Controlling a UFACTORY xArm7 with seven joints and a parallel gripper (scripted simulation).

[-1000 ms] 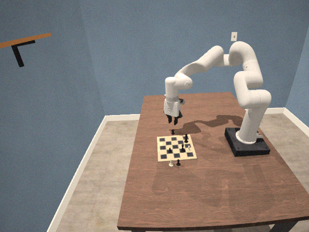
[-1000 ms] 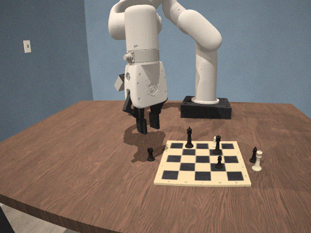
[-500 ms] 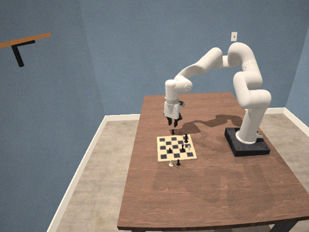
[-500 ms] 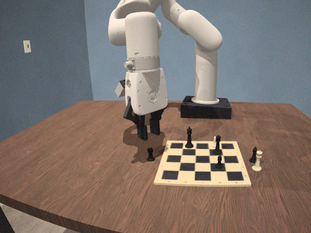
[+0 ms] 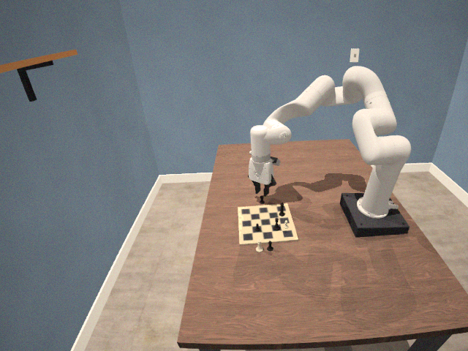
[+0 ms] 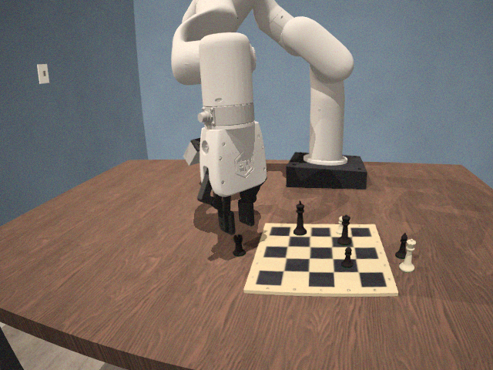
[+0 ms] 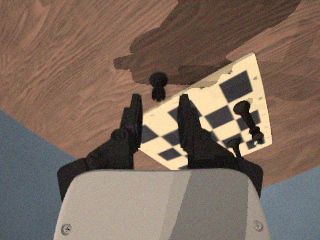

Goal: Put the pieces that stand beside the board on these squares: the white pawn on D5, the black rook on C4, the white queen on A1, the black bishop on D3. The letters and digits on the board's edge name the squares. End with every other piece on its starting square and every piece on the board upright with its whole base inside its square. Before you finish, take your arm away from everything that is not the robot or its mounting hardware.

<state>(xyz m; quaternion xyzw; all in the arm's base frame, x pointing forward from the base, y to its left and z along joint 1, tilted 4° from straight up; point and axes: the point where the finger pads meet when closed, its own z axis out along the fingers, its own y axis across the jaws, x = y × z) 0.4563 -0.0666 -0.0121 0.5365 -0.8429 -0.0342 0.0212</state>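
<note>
Now: the chessboard 140 mm to the left of my hand, 70 mm below it and 30 mm behind it. The rest, counted from my hand: white queen: 280 mm to the left, 40 mm below, 20 mm behind; black pawn: 180 mm to the left, 50 mm below; white pawn: 160 mm to the left, 110 mm behind, 50 mm below.
</note>
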